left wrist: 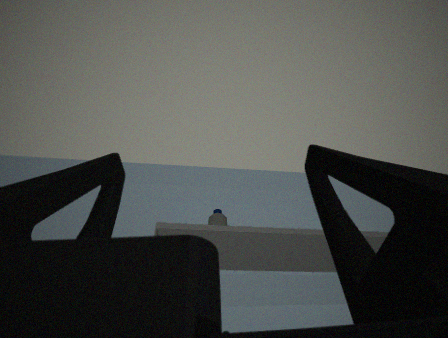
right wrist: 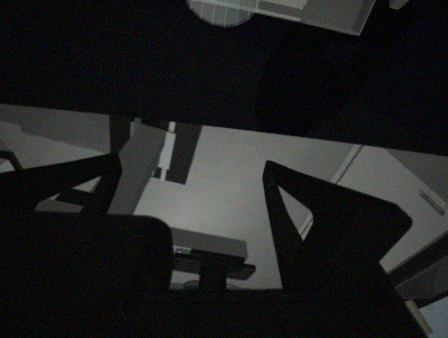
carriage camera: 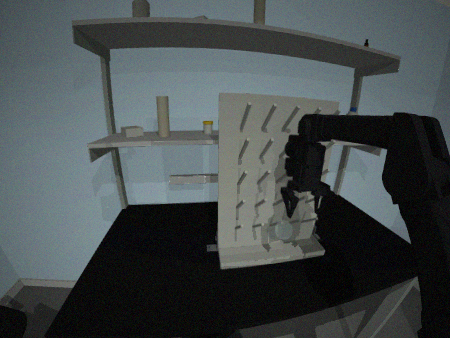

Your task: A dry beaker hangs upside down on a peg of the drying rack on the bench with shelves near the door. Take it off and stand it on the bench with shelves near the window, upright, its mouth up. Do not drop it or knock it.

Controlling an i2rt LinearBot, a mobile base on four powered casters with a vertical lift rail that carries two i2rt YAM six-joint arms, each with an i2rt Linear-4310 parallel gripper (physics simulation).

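Frame: origin at the left arm's base, x ahead, y left, z up, level; millimetres.
Seen in the pictures: left gripper, fingertip midpoint: (left wrist: 214, 159); right gripper, fingertip midpoint: (right wrist: 193, 165) (carriage camera: 303, 215); right arm's base, link origin: (right wrist: 213, 265).
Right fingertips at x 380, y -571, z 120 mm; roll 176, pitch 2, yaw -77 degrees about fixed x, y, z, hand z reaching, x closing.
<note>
A point is followed by its place in that frame.
The clear beaker (carriage camera: 284, 230) {y -560, x 475, z -8 mm} (right wrist: 222, 14) {y -563, x 463, z -22 mm} hangs low on the pale drying rack (carriage camera: 228, 117) {y -343, x 558, z 374 mm} (right wrist: 342, 21) {y -754, x 524, z -177 mm}, faint against its pegs; its details are too dim to tell. The rack stands on the black bench (carriage camera: 150, 255) {y -29, x 481, z -180 mm} (right wrist: 125, 65) {y -410, x 337, z -181 mm}. My right gripper (carriage camera: 304, 212) {y -571, x 380, z 120 mm} (right wrist: 193, 165) {y -571, x 380, z 120 mm} is open and empty, pointing down in front of the rack, a little above the beaker in the carriage view. In the right wrist view the beaker shows at the top edge, beyond the fingertips. My left gripper (left wrist: 214, 159) {y 5, x 47, z 432 mm} is open and empty, tilted up toward the ceiling; it does not show in the carriage view.
Behind the bench, the middle shelf (carriage camera: 175, 142) {y -133, x 641, z 269 mm} holds a tall cylinder (carriage camera: 163, 116) {y -56, x 728, z 367 mm}, a small box (carriage camera: 132, 131) {y 98, x 723, z 303 mm} and a yellow-lidded jar (carriage camera: 208, 127) {y -242, x 828, z 308 mm}. The upper shelf (carriage camera: 200, 36) {y -209, x 792, z 714 mm} (left wrist: 275, 250) {y -141, x 764, z 714 mm} spans above the rack. A blue-capped bottle (left wrist: 217, 218) {y 59, x 756, z 853 mm} stands on it.
</note>
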